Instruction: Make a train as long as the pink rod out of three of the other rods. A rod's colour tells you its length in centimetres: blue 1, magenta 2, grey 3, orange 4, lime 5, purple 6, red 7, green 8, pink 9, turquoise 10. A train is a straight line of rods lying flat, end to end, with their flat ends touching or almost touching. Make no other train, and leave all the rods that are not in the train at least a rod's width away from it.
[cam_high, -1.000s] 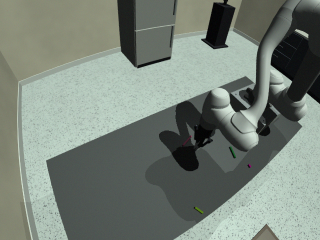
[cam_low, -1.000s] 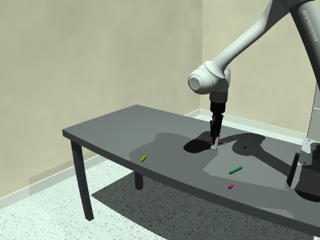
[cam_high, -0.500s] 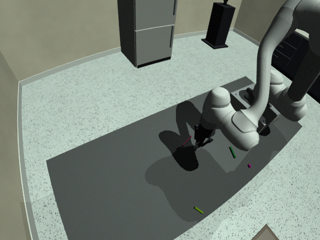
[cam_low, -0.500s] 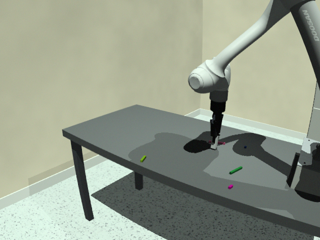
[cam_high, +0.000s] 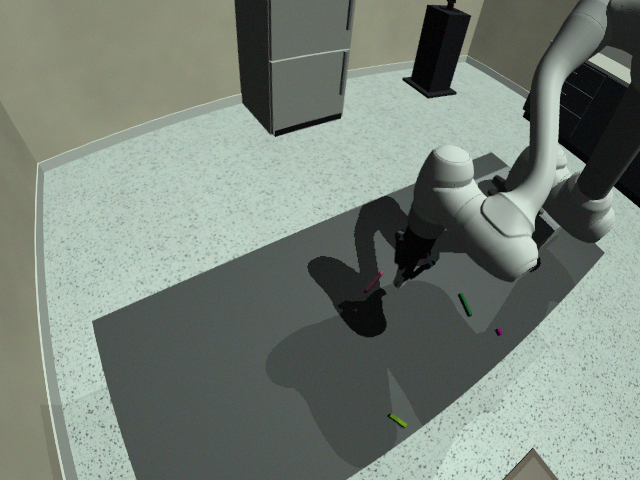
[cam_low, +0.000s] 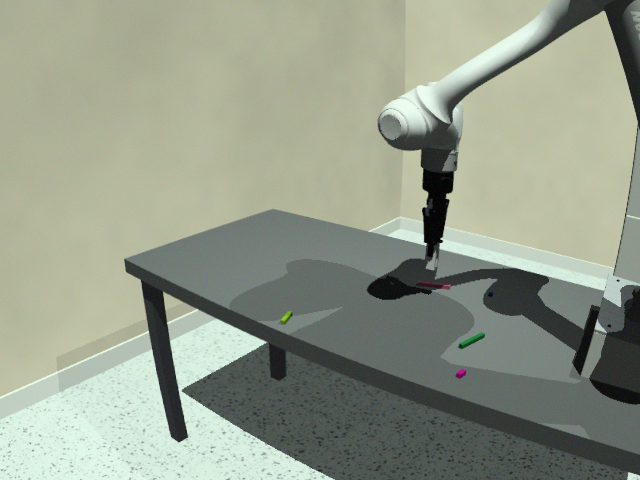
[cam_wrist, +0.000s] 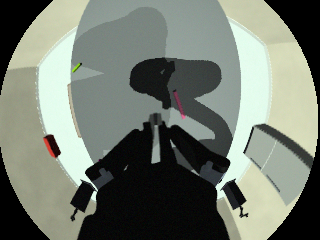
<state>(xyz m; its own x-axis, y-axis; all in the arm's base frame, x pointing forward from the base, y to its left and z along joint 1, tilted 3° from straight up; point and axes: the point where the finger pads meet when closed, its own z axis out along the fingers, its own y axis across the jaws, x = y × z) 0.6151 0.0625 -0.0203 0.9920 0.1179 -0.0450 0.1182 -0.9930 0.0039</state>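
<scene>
My hand is 130 mm past the blue rod, 120 mm to the left of it and 110 mm above it. From my hand the other things lie so: pink rod: 110 mm below, 70 mm to the right, 20 mm ahead; then grey rod: 30 mm below; then green rod: 200 mm behind, 140 mm to the left, 110 mm below.
</scene>
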